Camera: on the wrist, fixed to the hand. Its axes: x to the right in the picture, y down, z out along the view.
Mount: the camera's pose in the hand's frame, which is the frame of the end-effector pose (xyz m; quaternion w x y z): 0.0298 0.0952 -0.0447 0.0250 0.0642 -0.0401 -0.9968
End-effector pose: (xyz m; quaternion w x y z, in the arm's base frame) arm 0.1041 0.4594 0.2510 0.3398 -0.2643 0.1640 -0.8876
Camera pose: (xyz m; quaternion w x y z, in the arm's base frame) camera 0.1086 0.3757 0.1808 0.8527 0.1839 0.3300 0.3608
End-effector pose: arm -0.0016 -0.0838 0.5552 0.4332 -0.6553 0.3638 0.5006
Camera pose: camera -0.0661 -0.1610 0.5124 0.5665 -0.3311 -0.6293 -0.4164
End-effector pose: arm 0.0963 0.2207 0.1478 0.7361 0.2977 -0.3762 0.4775
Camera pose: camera 0.0279 0.3055 0.1562 0.4602 0.4489 0.2885 -0.7096
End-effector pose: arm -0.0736 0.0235 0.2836 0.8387 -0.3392 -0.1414 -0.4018
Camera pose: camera 0.0171 0.0183 0.2228 0.3635 -0.1702 0.4011 0.8234
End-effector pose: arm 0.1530 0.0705 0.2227 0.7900 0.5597 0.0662 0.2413
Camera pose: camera 0.1331 0.1466 0.2986 0.2270 0.0084 0.5434 -0.8082
